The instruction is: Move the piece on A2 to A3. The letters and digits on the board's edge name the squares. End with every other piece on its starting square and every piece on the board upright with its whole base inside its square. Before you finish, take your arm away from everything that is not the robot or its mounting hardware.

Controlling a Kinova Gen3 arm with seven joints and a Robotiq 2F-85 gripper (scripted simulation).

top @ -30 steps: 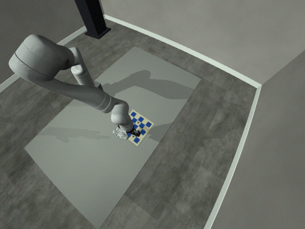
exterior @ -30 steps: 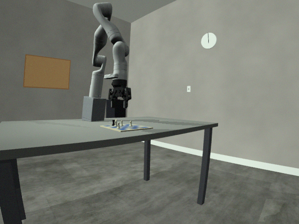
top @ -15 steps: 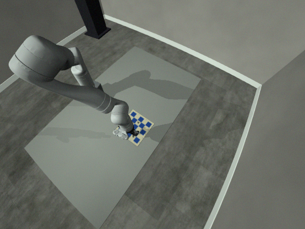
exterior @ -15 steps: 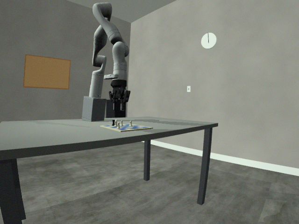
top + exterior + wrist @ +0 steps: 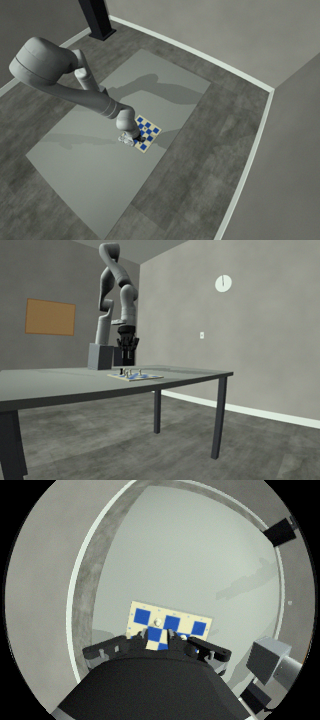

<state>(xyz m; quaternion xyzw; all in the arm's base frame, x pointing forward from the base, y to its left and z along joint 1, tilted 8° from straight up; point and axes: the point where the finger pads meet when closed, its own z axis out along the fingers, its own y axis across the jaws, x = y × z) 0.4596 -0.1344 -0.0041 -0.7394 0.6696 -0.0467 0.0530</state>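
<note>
My gripper is now 30 mm past the chessboard, 80 mm to the right of it and 110 mm above it. From my hand the other things lie so: dark piece 110 mm behind, 50 mm to the left, 90 mm below.
</note>
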